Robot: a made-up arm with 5 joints.
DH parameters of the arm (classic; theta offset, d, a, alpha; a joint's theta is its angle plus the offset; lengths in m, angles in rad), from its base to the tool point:
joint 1: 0 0.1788 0 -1.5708
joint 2: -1.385 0 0.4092 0
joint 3: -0.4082 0 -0.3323 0
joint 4: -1.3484 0 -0.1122 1.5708
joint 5: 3.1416 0.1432 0 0
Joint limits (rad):
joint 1: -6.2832..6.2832
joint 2: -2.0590..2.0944
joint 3: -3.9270..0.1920
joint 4: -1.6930..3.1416
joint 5: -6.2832..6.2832
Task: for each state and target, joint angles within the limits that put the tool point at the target. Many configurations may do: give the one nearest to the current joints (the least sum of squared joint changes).
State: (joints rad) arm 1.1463 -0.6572 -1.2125 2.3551 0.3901
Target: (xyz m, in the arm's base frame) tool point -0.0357 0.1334 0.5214
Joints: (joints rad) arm 1.8323 -0.6460 -1.1910 2.3559 0.3901
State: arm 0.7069 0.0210 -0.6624 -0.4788 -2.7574
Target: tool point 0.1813 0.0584 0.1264
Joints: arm 0.3116 -0.1886 0.1920 -0.0549 -2.7574
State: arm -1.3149 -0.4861 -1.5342 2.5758 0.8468
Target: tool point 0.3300 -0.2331 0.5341
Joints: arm -0.6150 -0.0166 -1.7382 2.2543 0.8468
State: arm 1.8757 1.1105 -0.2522 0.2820 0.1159
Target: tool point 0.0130 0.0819 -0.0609
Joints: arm 1.4134 0.8976 -0.0625 0.3314 0.1159
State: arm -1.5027 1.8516 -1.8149 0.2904 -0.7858
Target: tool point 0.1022 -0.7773 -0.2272
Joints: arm -1.4401 1.5418 -2.0763 0.2137 -0.7858
